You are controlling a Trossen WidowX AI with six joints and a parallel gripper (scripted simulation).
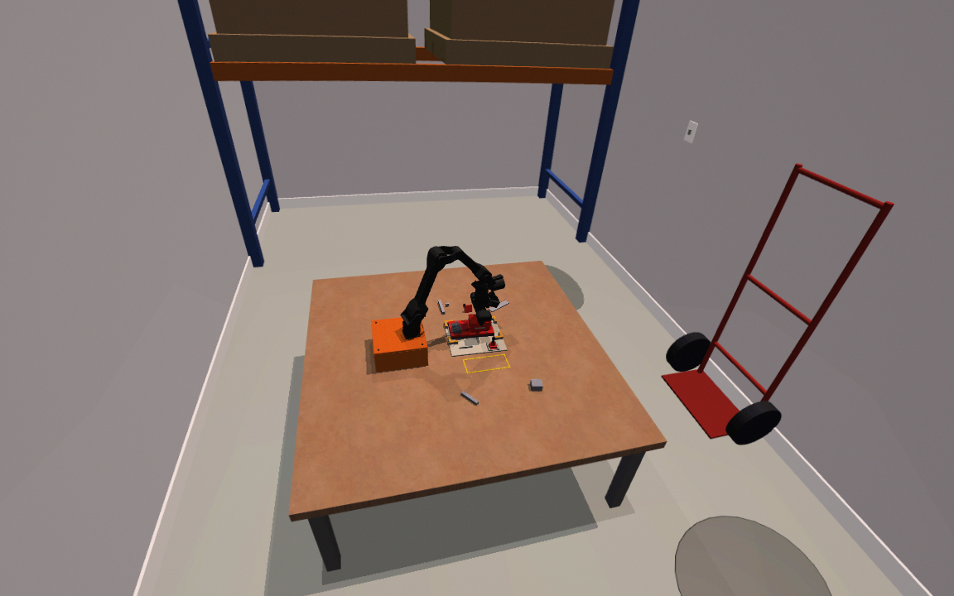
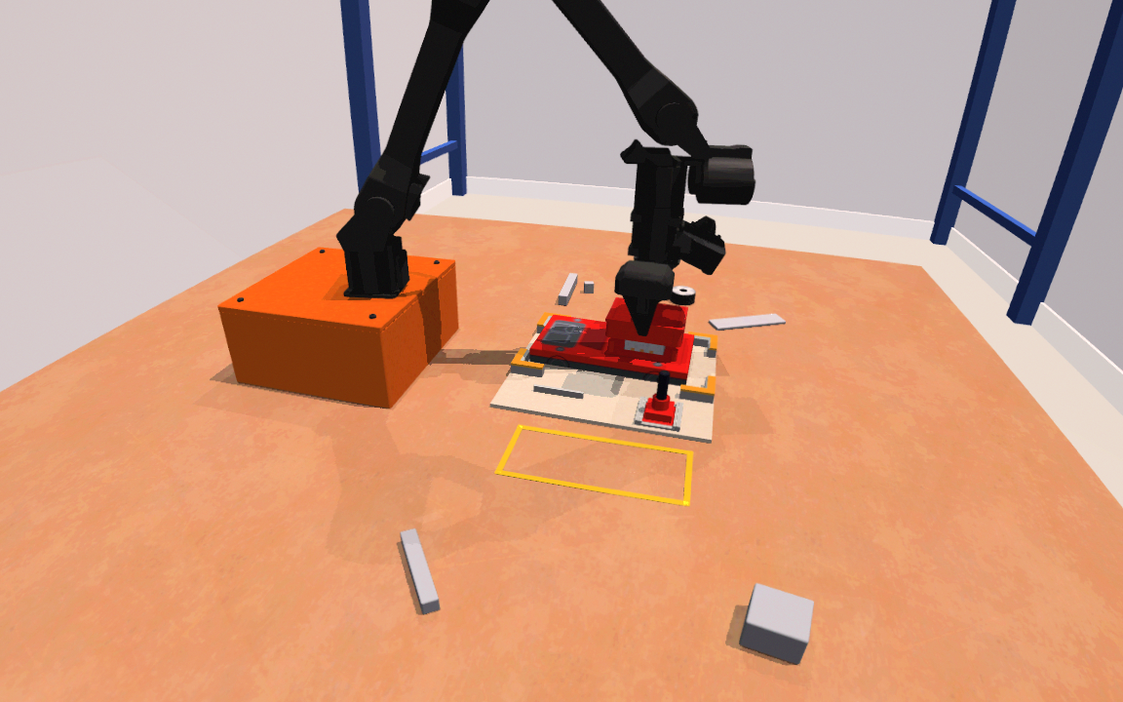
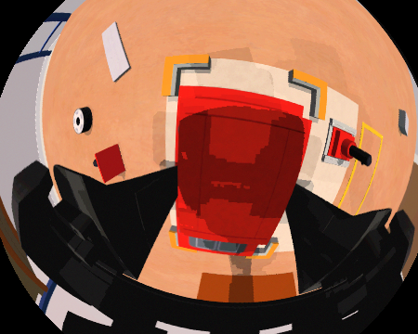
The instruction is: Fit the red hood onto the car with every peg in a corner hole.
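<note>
The grey engine block lies 10 mm to the left of my gripper tip and 30 mm below it. Also, from my gripper tip: black wheel 80 mm ahead, 210 mm to the left, 50 mm below; red hood right at my gripper tip; cream jig 30 mm behind, 20 mm to the right, 50 mm below.
</note>
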